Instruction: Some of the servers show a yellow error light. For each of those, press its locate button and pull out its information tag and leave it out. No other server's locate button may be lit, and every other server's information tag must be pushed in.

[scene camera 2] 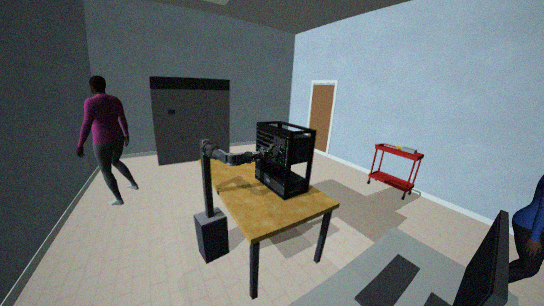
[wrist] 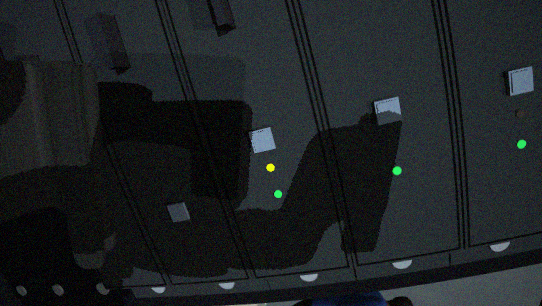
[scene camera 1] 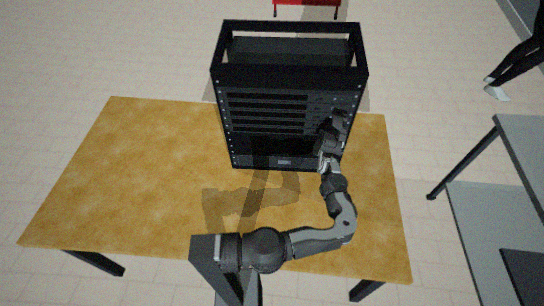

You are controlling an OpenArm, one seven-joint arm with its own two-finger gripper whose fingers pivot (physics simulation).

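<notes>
The black rack (scene camera 1: pixel 290 79) (scene camera 2: pixel 309 175) holds several stacked dark servers. In the wrist view their fronts run as slanting strips, with pale square buttons (wrist: pixel 262 140) (wrist: pixel 387 107) (wrist: pixel 521 80) and a dimmer button (wrist: pixel 178 212). A yellow light (wrist: pixel 270 167) and a green light (wrist: pixel 278 194) glow below the button left of centre. Green lights (wrist: pixel 397 170) (wrist: pixel 521 144) show on the two strips to the right. Dark blocks (wrist: pixel 107 42) (wrist: pixel 221 17) stick out; I cannot tell if these are tags. My gripper (scene camera 1: pixel 337 119) (scene camera 2: pixel 272 151) is partly open and empty before the servers' right side, shading several strips.
The rack stands on the wooden table (scene camera 1: pixel 150 165) (scene camera 2: pixel 280 215). A grey desk (scene camera 1: pixel 525 137) with a monitor (scene camera 2: pixel 487 260) is to the right. A red cart (scene camera 2: pixel 390 180) stands behind. A person in pink (scene camera 2: pixel 105 117) and one in blue (scene camera 2: pixel 530 220) are in the room.
</notes>
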